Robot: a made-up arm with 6 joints.
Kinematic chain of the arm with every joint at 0, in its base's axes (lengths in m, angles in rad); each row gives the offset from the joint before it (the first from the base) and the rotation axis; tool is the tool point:
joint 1: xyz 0 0 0.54 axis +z
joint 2: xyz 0.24 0 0 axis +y
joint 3: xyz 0 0 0.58 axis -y
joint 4: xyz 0 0 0.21 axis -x
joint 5: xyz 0.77 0 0 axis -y
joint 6: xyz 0.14 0 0 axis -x
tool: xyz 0 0 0
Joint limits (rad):
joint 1: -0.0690..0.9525
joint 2: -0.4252..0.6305
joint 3: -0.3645..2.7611
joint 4: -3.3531..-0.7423
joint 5: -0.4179..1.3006
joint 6: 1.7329..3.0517
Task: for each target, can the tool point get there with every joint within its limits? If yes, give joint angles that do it. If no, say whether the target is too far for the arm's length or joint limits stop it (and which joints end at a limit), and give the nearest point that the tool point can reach.
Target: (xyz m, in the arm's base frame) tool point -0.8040 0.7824 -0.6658
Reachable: no: joint limits stop it (at a limit: joint 1, joint 2, joint 3, joint 5) | nearest point -0.8808 0.0859 0.7674 | short by 1.595 m
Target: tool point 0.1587 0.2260 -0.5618
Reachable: no: joint limits stop it (at a limit: joint 1, joint 2, joint 3) | nearest point 0.6291 0.8847 0.3712 | short by 1.235 m
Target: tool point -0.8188 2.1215 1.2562
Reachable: no: too far | nearest point 0.6807 1.0549 1.2562 | short by 1.840 m
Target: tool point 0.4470 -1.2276 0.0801
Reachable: no: joint limits stop it (at a limit: joint 1, joint 2, joint 3, joint 5) | nearest point -0.3692 -0.7105 0.7458 | short by 1.173 m
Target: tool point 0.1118 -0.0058 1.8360
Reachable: yes | joints 0.7372 0.4987 2.3739 -1.9032 0.6443 1.8690
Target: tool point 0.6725 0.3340 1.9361
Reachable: yes | joints 0.5623 0.2358 1.1577 -1.6126 0.5743 2.7044
